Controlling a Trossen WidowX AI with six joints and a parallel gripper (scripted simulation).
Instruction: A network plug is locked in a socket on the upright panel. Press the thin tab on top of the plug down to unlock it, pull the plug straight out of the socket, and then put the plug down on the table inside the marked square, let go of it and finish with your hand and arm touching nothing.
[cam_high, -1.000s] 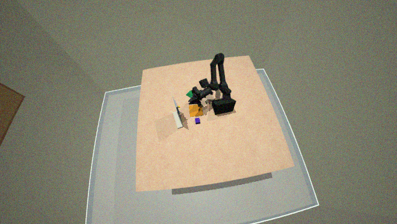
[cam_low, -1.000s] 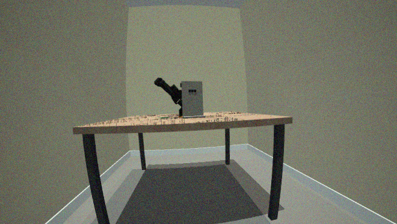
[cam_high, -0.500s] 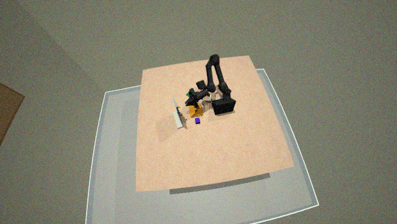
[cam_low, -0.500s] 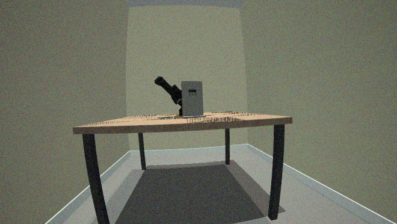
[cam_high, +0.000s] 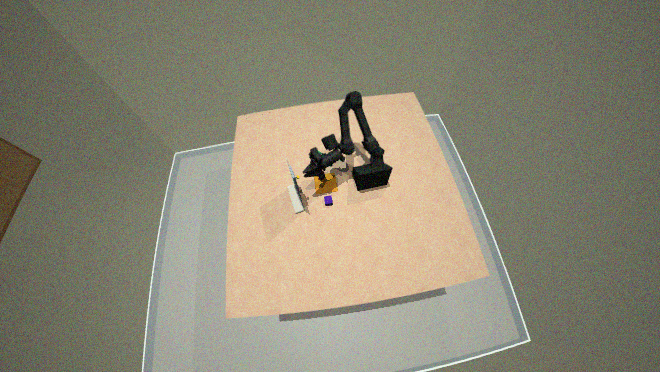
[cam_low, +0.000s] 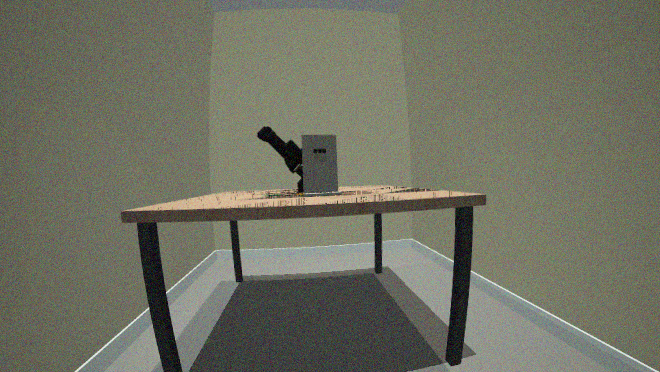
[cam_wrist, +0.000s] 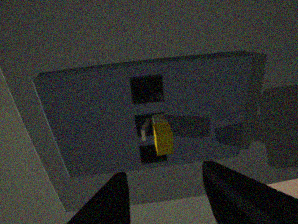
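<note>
Right now my gripper tip is 4 cm short of the yellow plug and 1 cm to the right of it. The rest, counted from my gripper tip: upright grey panel 8 cm below, 6 cm ahead, 1 cm to the left; then orange marked square 21 cm below, 10 cm behind, 5 cm to the right.
</note>
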